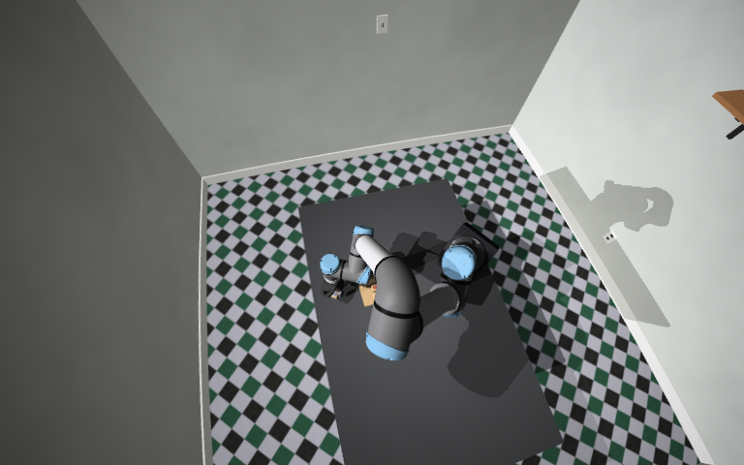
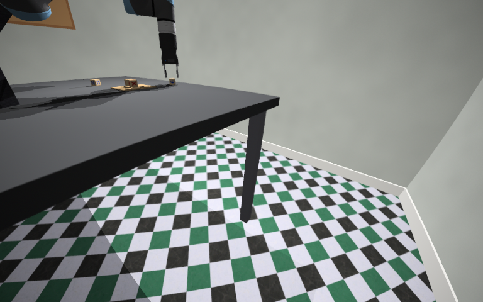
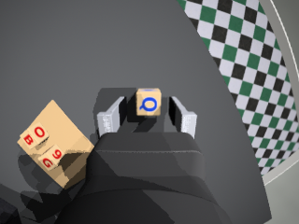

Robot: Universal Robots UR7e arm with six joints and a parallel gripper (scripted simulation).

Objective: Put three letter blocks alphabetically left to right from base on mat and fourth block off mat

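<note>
My hand is 190 mm past the G block, 50 mm to the left of it and 30 mm above it. Also, from my hand: mat: 180 mm behind, 50 mm to the right, 50 mm below.
</note>
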